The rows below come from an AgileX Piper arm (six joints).
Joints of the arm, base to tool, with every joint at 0 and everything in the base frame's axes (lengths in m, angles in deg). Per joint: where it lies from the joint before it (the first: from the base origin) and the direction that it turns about. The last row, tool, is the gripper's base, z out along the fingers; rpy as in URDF.
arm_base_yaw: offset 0 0 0.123 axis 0 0 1
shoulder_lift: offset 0 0 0 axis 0 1 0
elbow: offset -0.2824 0 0.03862 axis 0 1 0
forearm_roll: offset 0.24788 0 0.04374 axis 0.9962 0 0.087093
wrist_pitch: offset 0 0 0 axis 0 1 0
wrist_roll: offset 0.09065 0 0.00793 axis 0.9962 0 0.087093
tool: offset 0 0 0 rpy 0 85.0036 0
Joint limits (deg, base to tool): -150..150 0..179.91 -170..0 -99.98..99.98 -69.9..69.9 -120..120
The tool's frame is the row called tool.
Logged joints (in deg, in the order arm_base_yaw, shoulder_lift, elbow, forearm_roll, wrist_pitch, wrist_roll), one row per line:
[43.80, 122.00, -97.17, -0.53, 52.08, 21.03]
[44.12, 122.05, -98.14, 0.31, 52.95, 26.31]
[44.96, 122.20, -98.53, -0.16, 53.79, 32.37]
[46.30, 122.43, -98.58, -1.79, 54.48, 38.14]
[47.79, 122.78, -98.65, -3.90, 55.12, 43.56]
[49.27, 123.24, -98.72, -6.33, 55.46, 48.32]
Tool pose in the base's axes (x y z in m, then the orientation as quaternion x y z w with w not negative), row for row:
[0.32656, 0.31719, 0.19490, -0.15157, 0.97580, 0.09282, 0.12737]
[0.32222, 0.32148, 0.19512, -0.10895, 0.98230, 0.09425, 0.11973]
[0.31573, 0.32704, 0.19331, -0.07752, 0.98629, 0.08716, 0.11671]
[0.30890, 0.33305, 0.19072, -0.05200, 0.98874, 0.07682, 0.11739]
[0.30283, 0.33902, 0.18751, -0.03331, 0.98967, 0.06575, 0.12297]
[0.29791, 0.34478, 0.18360, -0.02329, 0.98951, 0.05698, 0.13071]
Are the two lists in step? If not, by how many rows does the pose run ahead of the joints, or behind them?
The pose runs 1 row ahead of the joints: the pose in row i belongs to the joints in row i + 1.
